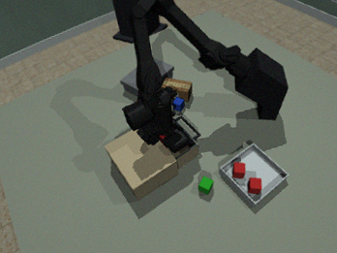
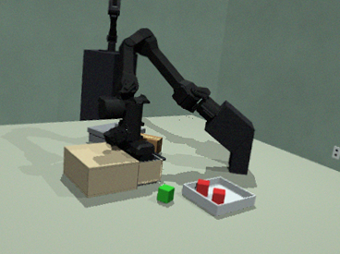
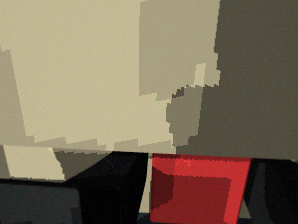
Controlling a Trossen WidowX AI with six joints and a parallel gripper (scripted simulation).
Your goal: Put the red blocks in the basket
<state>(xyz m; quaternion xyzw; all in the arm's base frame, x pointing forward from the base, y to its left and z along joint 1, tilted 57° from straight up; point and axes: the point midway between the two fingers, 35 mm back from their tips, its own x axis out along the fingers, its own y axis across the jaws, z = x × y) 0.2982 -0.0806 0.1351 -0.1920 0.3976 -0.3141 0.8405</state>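
My hand is 29 cm to the right of the shallow tray, 4 cm above it and 2 cm past it. The rest, counted from my hand: blue block: 17 cm behind, 4 cm to the right, 4 cm below; then brown box: 23 cm behind, 8 cm to the right, 2 cm below; then tan drawer cabinet: 7 cm ahead, 2 cm below, 1 cm to the right.
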